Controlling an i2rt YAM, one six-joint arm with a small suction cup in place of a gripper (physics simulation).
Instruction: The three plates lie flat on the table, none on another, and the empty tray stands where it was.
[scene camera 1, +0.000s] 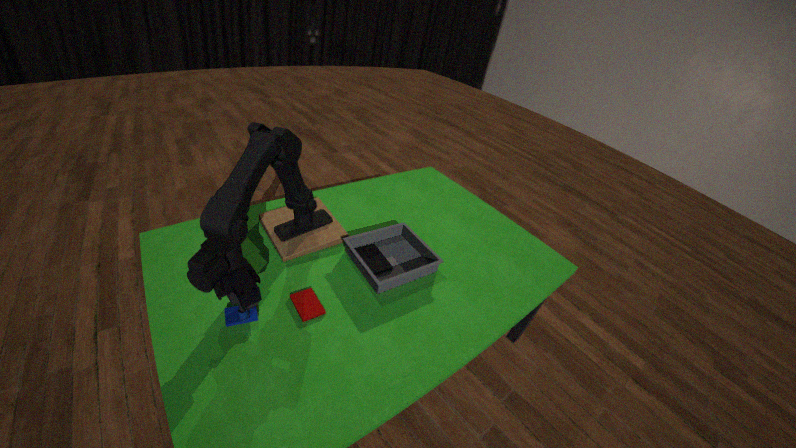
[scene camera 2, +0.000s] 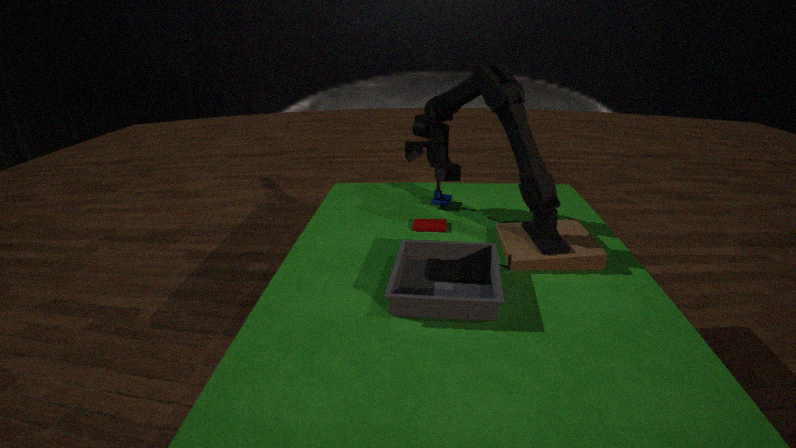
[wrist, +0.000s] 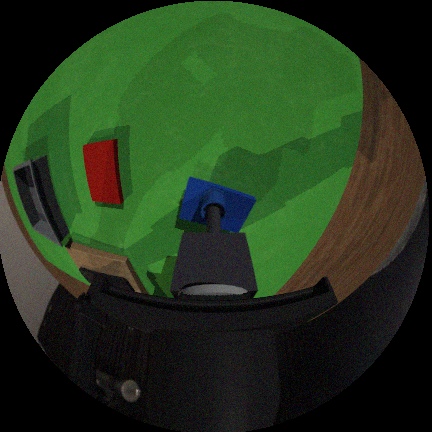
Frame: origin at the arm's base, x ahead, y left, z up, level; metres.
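Where they show: hand at its tool point: (scene camera 1: 244, 318) (scene camera 2: 437, 201) (wrist: 213, 195); arm's base at its link origin: (scene camera 1: 303, 225) (scene camera 2: 544, 237).
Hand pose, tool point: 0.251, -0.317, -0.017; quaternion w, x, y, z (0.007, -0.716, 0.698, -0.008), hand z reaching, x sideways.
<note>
Things, the pixels of their top centre, and the offset from my tool point, as dx, dy, dz. Level surfaces: height alone.
- blue plate at its top centre: (wrist: 215, 209) (scene camera 1: 240, 313) (scene camera 2: 441, 198) -0.013, -0.003, +0.011
- red plate at its top centre: (wrist: 99, 173) (scene camera 1: 307, 303) (scene camera 2: 429, 223) +0.038, +0.165, -0.003
- grey tray at its top centre: (scene camera 2: 446, 266) (scene camera 1: 392, 249) (wrist: 28, 203) +0.025, +0.484, +0.038
- black plate at its top centre: (scene camera 2: 458, 269) (scene camera 1: 372, 258) -0.008, +0.432, +0.000
- green table top at its surface level: dz -0.012
My gripper, a suction cup (scene camera 1: 242, 312) (scene camera 2: 438, 193) (wrist: 214, 201), holds the blue plate (scene camera 1: 251, 318) (scene camera 2: 444, 200) (wrist: 239, 206) by its top face. The plate is nearly level and appears a little above the table; contact is hard to tell. The red plate (scene camera 1: 307, 304) (scene camera 2: 429, 225) (wrist: 103, 172) lies flat on the table, apart from the blue one, on the side towards the tray. The grey tray (scene camera 1: 409, 277) (scene camera 2: 445, 309) (wrist: 50, 233) stands upright on the table. A black plate (scene camera 1: 372, 258) (scene camera 2: 445, 270) lies inside it, partly merged with shadow in the scene camera 2 view.
The arm stands on a wooden base board (scene camera 1: 286, 254) (scene camera 2: 579, 259) (wrist: 105, 260) close beside the tray. The green table top (scene camera 1: 479, 233) (scene camera 2: 389, 378) (wrist: 280, 65) has an edge near the blue plate, with the wooden floor beyond it. The arm and tray cast dark shadows.
</note>
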